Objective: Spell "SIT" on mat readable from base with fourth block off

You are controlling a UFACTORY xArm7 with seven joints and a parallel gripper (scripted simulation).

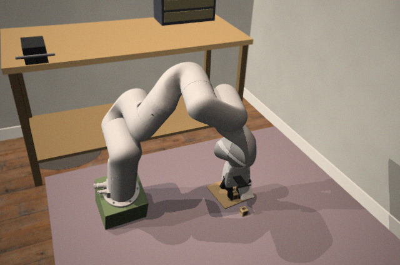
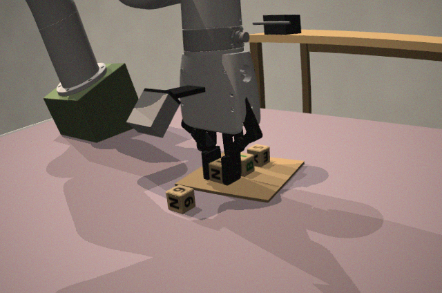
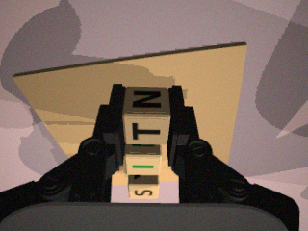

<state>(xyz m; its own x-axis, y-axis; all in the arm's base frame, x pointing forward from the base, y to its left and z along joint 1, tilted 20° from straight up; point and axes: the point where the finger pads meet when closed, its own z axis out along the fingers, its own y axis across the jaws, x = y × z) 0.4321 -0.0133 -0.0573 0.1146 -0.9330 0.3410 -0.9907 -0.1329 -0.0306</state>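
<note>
Right now my hand is 10 mm above the wooden block. Round my hand: tan mat (40 mm to the left, 30 mm below).
</note>
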